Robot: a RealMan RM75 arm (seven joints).
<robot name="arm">
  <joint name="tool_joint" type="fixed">
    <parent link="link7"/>
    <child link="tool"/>
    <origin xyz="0 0 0" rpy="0 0 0"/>
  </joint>
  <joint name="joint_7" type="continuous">
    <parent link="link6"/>
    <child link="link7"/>
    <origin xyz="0 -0.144 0" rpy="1.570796 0 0"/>
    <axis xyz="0 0 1"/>
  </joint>
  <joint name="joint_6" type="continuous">
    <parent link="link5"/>
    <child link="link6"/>
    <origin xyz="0 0 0" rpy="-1.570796 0 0"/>
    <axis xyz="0 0 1"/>
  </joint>
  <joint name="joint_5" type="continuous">
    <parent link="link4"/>
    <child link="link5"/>
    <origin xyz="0 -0.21 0" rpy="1.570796 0 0"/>
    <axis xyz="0 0 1"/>
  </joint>
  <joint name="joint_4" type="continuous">
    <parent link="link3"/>
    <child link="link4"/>
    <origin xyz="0 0 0" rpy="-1.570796 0 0"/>
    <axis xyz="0 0 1"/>
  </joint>
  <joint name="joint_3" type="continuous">
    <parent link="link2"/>
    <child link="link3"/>
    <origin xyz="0 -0.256 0" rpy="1.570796 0 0"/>
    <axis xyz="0 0 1"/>
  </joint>
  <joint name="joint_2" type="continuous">
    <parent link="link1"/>
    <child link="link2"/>
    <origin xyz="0 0 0" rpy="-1.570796 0 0"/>
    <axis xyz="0 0 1"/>
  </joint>
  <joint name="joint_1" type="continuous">
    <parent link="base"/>
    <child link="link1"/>
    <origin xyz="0 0 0.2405" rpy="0 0 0"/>
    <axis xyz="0 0 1"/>
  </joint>
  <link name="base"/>
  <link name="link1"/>
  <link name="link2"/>
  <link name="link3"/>
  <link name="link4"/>
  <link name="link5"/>
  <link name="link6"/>
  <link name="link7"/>
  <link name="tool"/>
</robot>
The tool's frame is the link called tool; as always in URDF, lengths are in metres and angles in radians. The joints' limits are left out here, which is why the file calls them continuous.
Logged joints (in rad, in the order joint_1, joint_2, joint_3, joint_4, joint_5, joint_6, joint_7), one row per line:
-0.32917, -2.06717, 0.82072, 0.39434, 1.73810, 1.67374, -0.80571
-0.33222, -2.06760, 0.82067, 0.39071, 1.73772, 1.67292, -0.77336
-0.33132, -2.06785, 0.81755, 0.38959, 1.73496, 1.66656, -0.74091
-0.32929, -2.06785, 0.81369, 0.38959, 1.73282, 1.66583, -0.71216
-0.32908, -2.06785, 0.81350, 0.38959, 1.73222, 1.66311, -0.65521
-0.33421, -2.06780, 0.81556, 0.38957, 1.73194, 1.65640, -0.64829
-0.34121, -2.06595, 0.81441, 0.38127, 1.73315, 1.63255, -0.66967
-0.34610, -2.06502, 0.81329, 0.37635, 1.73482, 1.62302, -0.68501
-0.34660, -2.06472, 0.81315, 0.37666, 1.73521, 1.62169, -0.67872
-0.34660, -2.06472, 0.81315, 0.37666, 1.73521, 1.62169, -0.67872
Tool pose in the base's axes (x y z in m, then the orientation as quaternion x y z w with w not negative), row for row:
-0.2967, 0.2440, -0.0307, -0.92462, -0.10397, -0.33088, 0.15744
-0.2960, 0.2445, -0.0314, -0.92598, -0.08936, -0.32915, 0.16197
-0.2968, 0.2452, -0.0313, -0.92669, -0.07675, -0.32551, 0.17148
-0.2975, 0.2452, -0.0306, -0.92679, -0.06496, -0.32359, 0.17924
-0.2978, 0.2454, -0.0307, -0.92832, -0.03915, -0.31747, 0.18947
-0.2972, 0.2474, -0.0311, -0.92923, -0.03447, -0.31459, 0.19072
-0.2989, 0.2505, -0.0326, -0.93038, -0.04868, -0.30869, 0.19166
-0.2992, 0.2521, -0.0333, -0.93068, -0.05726, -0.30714, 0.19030
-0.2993, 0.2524, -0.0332, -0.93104, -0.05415, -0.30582, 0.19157
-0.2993, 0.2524, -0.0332, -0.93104, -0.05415, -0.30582, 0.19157
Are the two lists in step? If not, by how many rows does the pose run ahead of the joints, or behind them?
They are in step.
